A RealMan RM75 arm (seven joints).
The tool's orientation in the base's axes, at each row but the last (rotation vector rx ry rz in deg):
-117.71, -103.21, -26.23
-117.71, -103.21, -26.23
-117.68, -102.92, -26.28
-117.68, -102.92, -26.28
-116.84, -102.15, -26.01
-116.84, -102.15, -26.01
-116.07, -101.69, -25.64
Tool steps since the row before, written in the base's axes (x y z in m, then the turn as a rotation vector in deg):
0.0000, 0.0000, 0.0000, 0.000, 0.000, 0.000
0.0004, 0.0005, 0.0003, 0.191, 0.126, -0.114
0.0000, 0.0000, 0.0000, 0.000, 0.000, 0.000
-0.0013, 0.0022, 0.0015, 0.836, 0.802, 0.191
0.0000, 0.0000, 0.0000, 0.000, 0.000, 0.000
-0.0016, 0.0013, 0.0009, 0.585, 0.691, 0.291
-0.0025, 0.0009, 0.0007, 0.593, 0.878, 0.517
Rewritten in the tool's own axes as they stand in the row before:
0.0000, 0.0000, 0.0000, 0.000, 0.000, 0.000
0.0006, 0.0003, 0.0000, 0.081, 0.182, 0.160
0.0000, 0.0000, 0.0000, 0.000, 0.000, 0.000
0.0025, -0.0016, -0.0003, 0.900, 0.723, 0.217
0.0000, 0.0000, 0.0000, 0.000, 0.000, 0.000
0.0013, -0.0018, -0.0001, 0.818, 0.478, 0.079
0.0008, -0.0026, -0.0001, 1.091, 0.446, -0.023

